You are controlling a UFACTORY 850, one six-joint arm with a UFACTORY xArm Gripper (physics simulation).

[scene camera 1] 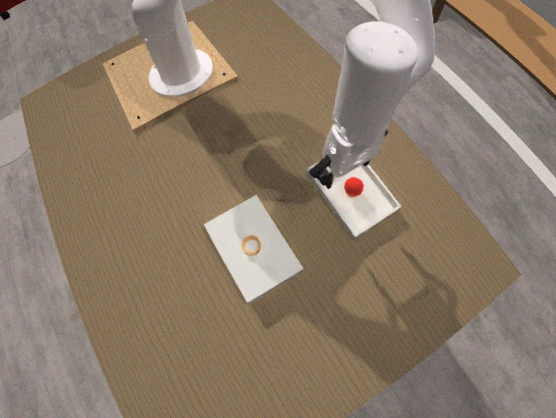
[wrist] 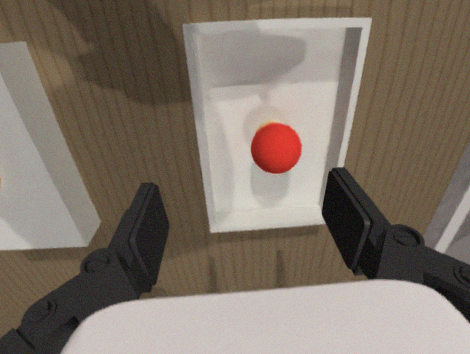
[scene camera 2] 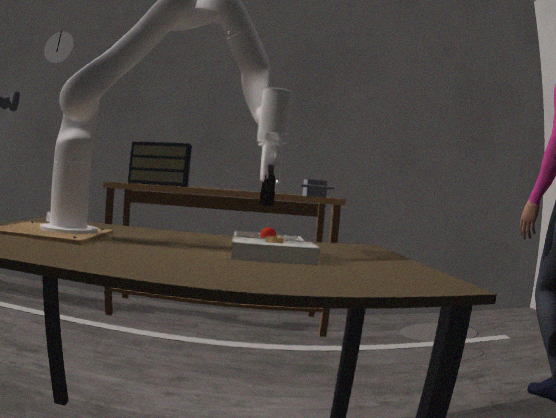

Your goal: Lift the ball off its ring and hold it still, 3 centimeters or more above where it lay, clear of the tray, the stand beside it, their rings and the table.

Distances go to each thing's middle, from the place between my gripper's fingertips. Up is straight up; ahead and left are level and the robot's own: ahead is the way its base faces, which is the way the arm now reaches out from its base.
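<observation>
My gripper: 1 cm short of the red ball (wrist: pixel 276 148), 3 cm to the right of it, 8 cm above it. From my hand: white tray (scene camera 1: pixel 358 214), 1 cm ahead, 3 cm to the left, 10 cm below; white stand (scene camera 1: pixel 259 259), 2 cm ahead, 23 cm to the right, 9 cm below. Farthest from my gripper of the things named here, going by their middles: the white stand.
</observation>
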